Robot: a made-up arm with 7 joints. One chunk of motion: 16 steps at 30 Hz.
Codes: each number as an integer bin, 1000 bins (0 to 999) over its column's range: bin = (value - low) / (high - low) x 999, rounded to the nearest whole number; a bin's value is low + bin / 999 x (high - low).
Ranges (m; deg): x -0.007..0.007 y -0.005..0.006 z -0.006..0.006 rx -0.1..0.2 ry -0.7..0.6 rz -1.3..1
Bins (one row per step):
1: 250 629 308 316 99 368
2: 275 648 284 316 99 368
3: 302 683 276 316 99 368
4: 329 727 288 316 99 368
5: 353 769 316 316 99 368
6: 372 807 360 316 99 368
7: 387 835 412 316 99 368
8: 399 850 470 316 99 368
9: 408 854 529 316 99 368
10: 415 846 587 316 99 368
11: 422 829 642 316 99 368
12: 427 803 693 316 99 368
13: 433 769 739 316 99 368
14: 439 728 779 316 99 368
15: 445 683 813 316 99 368
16: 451 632 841 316 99 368
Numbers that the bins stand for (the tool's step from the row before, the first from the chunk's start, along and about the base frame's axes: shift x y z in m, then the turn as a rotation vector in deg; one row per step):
1: -0.00350 0.00193 -0.00230 -0.005 -0.571 -0.453
2: -0.00315 0.00214 -0.00259 -0.005 -0.571 -0.453
3: -0.00277 0.00252 -0.00268 -0.005 -0.571 -0.453
4: -0.00239 0.00301 -0.00254 -0.005 -0.571 -0.453
5: -0.00205 0.00347 -0.00220 -0.005 -0.571 -0.453
6: -0.00179 0.00389 -0.00168 -0.005 -0.571 -0.453
7: -0.00158 0.00419 -0.00105 -0.005 -0.571 -0.453
8: -0.00141 0.00436 -0.00035 -0.005 -0.571 -0.453
9: -0.00128 0.00440 0.00035 -0.005 -0.571 -0.453
10: -0.00118 0.00432 0.00105 -0.005 -0.571 -0.453
11: -0.00109 0.00413 0.00171 -0.005 -0.571 -0.453
12: -0.00102 0.00384 0.00232 -0.005 -0.571 -0.453
13: -0.00093 0.00347 0.00288 -0.005 -0.571 -0.453
14: -0.00085 0.00302 0.00336 -0.005 -0.571 -0.453
15: -0.00076 0.00252 0.00377 -0.005 -0.571 -0.453
16: -0.00068 0.00196 0.00410 -0.005 -0.571 -0.453

